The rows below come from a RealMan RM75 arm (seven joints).
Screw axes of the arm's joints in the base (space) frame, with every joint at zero. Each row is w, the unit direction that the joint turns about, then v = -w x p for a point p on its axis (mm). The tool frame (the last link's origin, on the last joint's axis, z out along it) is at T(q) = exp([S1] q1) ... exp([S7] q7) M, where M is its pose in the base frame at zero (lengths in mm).
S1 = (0, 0, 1, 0, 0, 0)
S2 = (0, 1, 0, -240.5, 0, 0)
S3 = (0, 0, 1, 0, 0, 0)
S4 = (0, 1, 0, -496.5, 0, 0)
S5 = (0, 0, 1, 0, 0, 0)
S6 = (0, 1, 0, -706.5, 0, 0)
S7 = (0, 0, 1, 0, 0, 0)
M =
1 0 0 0
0 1 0 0
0 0 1 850.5
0 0 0 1
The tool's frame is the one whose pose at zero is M.
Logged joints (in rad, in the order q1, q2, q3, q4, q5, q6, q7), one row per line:
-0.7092 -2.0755 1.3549 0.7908 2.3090 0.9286 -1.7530
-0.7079 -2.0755 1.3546 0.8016 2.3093 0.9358 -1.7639
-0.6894 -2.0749 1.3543 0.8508 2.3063 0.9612 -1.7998
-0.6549 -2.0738 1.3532 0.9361 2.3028 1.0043 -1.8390
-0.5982 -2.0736 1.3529 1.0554 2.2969 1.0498 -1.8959
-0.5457 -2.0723 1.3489 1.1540 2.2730 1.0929 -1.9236
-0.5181 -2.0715 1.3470 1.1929 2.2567 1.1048 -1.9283
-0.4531 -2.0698 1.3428 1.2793 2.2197 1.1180 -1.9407
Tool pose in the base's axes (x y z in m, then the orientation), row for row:
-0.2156 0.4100 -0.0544 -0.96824 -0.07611 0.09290 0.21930
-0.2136 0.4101 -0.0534 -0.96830 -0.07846 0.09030 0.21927
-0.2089 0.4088 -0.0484 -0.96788 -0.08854 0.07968 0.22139
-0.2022 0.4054 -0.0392 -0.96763 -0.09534 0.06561 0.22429
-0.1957 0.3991 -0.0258 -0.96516 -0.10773 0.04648 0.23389
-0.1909 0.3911 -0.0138 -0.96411 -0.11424 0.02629 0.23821
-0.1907 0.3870 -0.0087 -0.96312 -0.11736 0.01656 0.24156
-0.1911 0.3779 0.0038 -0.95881 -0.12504 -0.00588 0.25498
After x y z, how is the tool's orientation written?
As a quaternion, x y z w.
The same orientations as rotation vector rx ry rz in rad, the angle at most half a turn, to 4 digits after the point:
-2.6789 -0.2106 0.2570
-2.6791 -0.2171 0.2498
-2.6749 -0.2447 0.2202
-2.6701 -0.2631 0.1810
-2.6499 -0.2958 0.1276
-2.6411 -0.3130 0.0720
-2.6338 -0.3209 0.0453
-2.6038 -0.3396 -0.0160

